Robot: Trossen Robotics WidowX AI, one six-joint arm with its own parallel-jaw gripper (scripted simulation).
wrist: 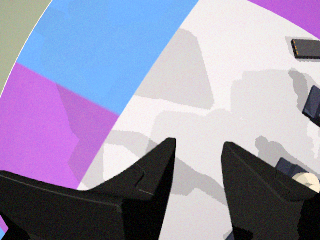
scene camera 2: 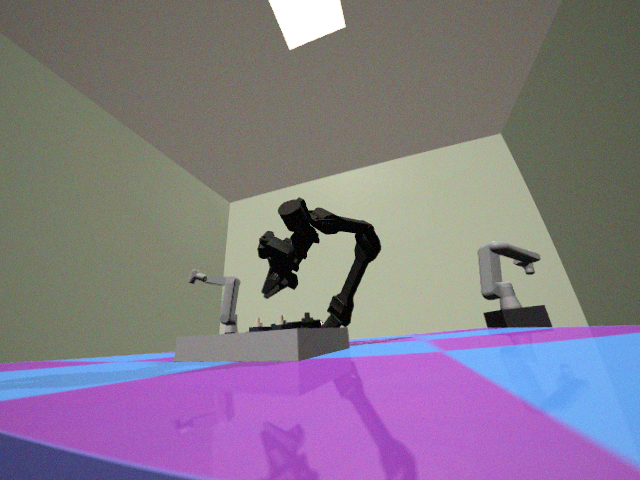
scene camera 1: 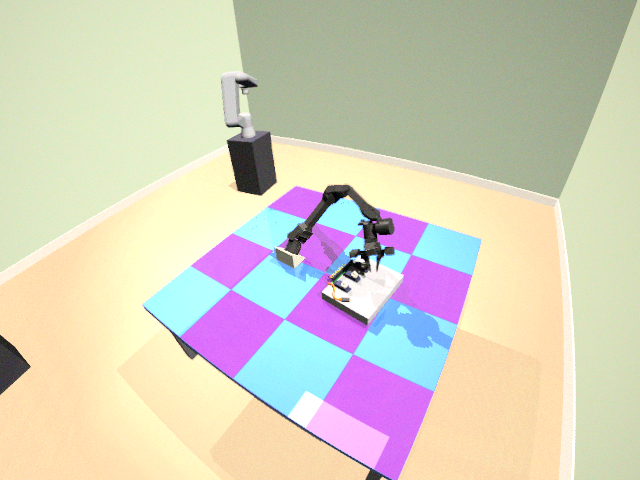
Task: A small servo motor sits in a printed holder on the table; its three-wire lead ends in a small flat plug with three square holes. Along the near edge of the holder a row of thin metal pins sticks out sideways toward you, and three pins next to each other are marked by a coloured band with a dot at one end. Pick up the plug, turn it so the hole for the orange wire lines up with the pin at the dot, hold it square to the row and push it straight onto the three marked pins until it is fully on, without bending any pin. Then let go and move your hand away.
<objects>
same spot on holder: (scene camera 2: pixel 296 344) = (scene camera 1: pixel 402 280)
</objects>
